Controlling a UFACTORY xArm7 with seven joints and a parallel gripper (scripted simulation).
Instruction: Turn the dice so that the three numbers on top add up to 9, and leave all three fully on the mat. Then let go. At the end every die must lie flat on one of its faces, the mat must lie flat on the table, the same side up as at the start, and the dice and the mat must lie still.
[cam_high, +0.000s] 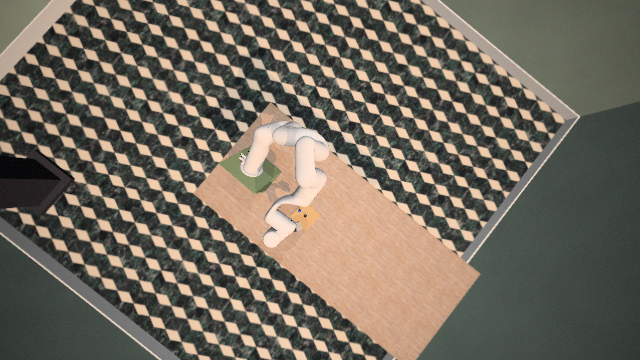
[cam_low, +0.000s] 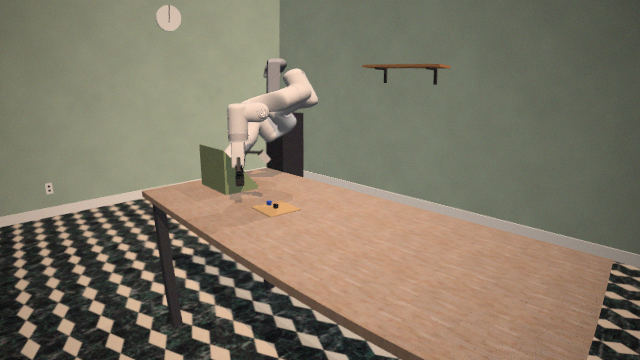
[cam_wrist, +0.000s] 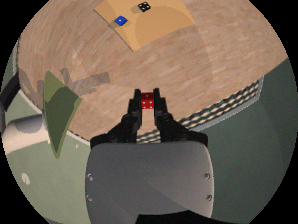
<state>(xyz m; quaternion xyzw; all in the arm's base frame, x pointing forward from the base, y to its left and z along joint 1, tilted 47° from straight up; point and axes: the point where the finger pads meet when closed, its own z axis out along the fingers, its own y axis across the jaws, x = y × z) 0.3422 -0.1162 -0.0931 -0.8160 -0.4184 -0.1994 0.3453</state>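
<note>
Now: the black die 11 cm to the left of my hand, 11 cm below it and 8 cm ahead of it. Also, from my hand: blue die 11 cm to the left, 11 cm below, 3 cm ahead; tan mat 12 cm below, 11 cm to the left, 8 cm ahead; red die 1 cm below.
</note>
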